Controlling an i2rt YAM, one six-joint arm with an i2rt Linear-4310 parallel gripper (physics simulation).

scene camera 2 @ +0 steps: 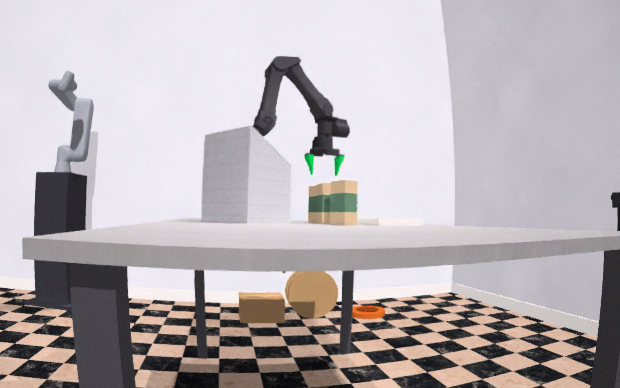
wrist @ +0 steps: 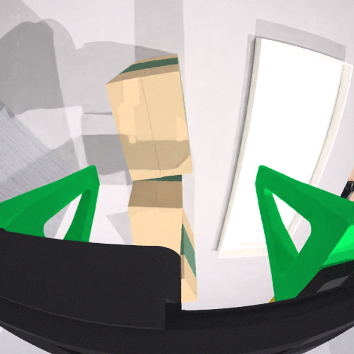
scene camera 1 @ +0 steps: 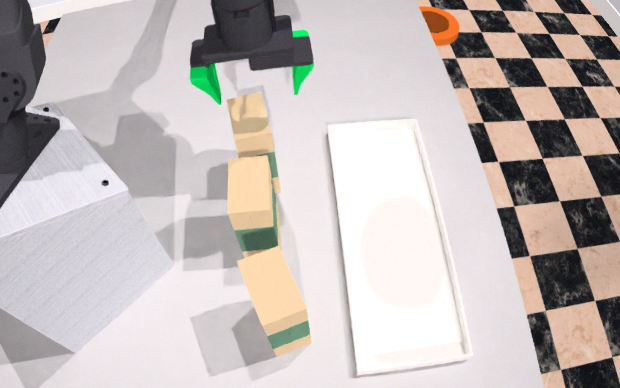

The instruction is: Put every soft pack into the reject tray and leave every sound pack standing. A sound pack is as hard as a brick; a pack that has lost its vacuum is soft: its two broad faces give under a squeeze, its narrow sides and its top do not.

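Places are measured from the arm's base along level axes (x back, y left, z down), in metres.
Pixels of known places: gripper, fingertip midpoint: [scene camera 2: 324, 175] [scene camera 1: 257, 96]; arm's base, link origin: [scene camera 2: 247, 149] [scene camera 1: 4, 162].
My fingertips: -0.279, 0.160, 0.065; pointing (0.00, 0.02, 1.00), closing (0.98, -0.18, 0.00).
Note:
Ahead of a thing's pixels: the offset from my fingertips to its top centre, as dx, dy, dz.
Three tan packs with green bands stand upright in a row. The near pack @(-0.040, -0.235, +0.041) [scene camera 1: 275, 287] [scene camera 2: 345, 187] [wrist: 152, 120] is turned at a slight angle. The middle pack @(-0.010, -0.104, +0.041) [scene camera 1: 250, 185] [wrist: 155, 225] stands behind it. The far pack @(+0.031, +0.001, +0.041) [scene camera 1: 248, 117] is partly hidden by the middle one in scene camera 1. Their softness cannot be told by sight. My gripper [scene camera 1: 258, 99] [scene camera 2: 324, 175] [wrist: 176, 174] is wide open and empty, its fingertips above the packs at the far end of the row. The white reject tray @(-0.186, -0.092, +0.160) [scene camera 1: 395, 165] [scene camera 2: 400, 221] [wrist: 290, 100] lies beside the row; no pack shows in it.
A large grey block [scene camera 1: 80, 265] [scene camera 2: 227, 180] carries the arm, on the other side of the row from the tray. The table's edge [scene camera 2: 320, 256] runs past the tray. An orange ring [scene camera 1: 452, 37] [scene camera 2: 355, 312] lies on the checkered floor, off the table.

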